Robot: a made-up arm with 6 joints.
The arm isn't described. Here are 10 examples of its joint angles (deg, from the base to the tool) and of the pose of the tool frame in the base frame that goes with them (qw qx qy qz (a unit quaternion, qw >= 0); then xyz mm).
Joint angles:
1: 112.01 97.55 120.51 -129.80 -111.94 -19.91
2: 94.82 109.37 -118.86 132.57 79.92 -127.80
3: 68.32 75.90 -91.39 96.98 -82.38 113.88
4: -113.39 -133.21 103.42 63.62 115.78 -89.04
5: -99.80 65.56 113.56 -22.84 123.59 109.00
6: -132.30 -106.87 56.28 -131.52 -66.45 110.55
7: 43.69 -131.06 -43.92 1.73 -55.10 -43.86
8: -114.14 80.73 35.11 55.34 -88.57 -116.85
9: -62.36 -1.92 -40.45 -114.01 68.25 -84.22
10: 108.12 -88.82 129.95 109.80 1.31 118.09
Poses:
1: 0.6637 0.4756 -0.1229 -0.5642 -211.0 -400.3 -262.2
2: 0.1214 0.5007 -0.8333 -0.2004 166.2 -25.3 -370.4
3: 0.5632 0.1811 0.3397 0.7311 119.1 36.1 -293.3
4: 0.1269 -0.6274 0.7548 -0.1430 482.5 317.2 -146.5
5: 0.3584 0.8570 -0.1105 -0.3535 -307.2 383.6 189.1
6: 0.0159 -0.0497 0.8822 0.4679 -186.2 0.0 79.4
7: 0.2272 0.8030 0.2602 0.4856 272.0 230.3 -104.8
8: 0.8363 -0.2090 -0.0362 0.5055 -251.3 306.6 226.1
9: 0.8746 0.1004 -0.4303 0.1996 -72.2 -235.1 256.7
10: 0.4538 0.6344 -0.4953 0.3824 -192.7 11.6 321.0
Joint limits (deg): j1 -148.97..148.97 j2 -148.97..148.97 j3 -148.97..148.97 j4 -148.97..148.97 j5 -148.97..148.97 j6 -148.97..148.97
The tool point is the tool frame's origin. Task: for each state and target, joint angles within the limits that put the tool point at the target. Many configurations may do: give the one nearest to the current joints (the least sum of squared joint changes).
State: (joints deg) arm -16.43 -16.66 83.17 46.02 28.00 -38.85
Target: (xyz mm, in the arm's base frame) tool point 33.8 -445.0 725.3
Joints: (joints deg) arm 27.11 -34.01 108.92 57.79 33.74 -37.50
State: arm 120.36 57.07 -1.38 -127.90 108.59 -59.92
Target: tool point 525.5 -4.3 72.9
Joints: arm 108.07 45.33 -42.63 -148.01 112.00 -44.55
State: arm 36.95 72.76 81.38 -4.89 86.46 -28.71
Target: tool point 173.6 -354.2 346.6
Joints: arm 26.52 38.41 82.35 -39.61 79.15 -18.85
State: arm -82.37 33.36 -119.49 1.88 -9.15 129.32
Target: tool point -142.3 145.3 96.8
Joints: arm -123.23 34.11 -81.52 -1.60 12.28 121.09
